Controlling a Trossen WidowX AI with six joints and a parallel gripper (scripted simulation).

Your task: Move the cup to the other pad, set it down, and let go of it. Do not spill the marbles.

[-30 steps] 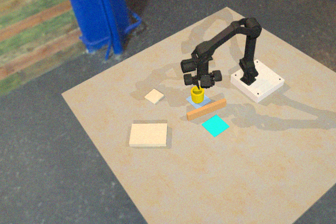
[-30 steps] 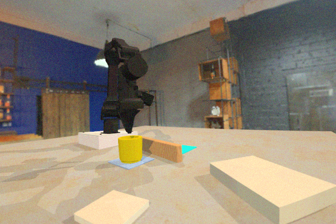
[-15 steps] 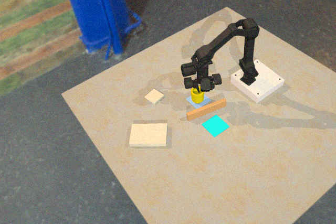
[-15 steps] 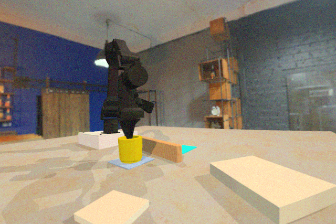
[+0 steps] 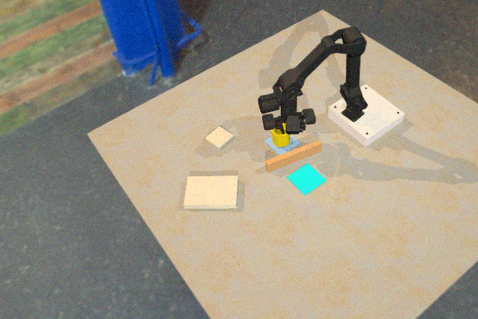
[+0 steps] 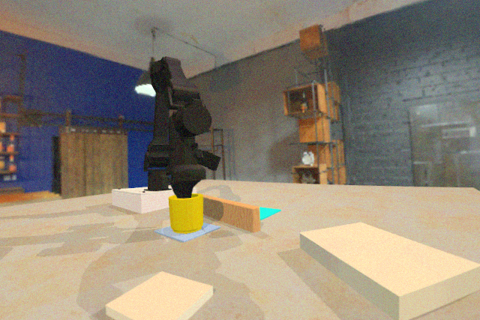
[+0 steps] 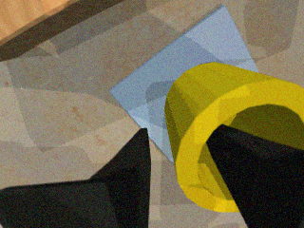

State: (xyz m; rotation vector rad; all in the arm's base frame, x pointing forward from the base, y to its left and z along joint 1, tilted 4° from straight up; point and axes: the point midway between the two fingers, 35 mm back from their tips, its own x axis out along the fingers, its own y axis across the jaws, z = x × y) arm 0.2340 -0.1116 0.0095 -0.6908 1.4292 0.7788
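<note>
Now: the light blue pad 2 cm ahead of my gripper tip, 1 cm to the right of it and 5 cm below it. Round my gripper tip: cyan pad 8 cm ahead, 17 cm to the left, 5 cm below; then yellow cup 2 cm ahead, 2 cm to the right; then small beige tile 18 cm ahead, 20 cm to the right, 3 cm below.
</note>
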